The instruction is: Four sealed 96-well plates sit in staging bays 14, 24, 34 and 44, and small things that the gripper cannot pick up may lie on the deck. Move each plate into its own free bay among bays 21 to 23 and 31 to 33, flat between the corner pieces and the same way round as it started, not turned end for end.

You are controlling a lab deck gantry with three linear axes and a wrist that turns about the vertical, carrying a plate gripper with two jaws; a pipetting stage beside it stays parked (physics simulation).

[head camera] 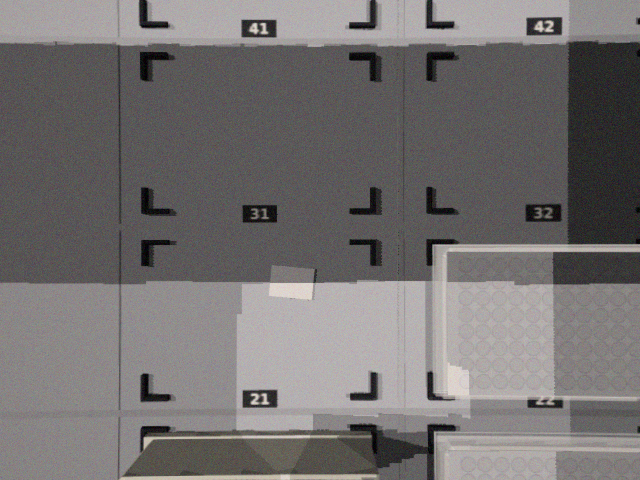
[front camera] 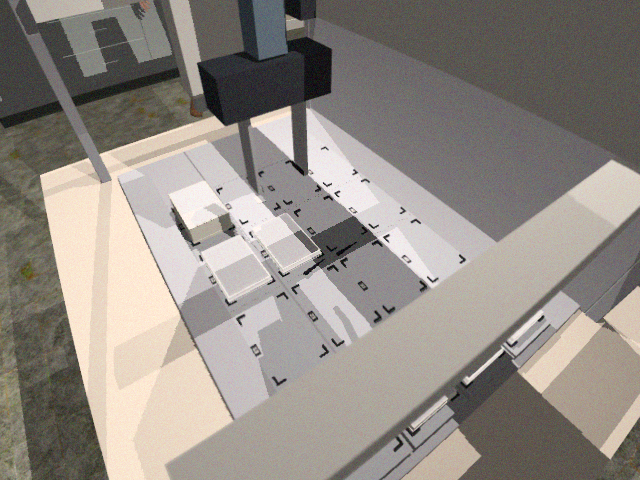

Observation:
I see my gripper [front camera: 278, 178], a small pale scrap [head camera: 290, 282], a tall pale box [front camera: 202, 214], a bay 21 [head camera: 199, 320] and a bay 32 [head camera: 500, 126].
The bay 32 shows as well in the front camera view [front camera: 335, 226].

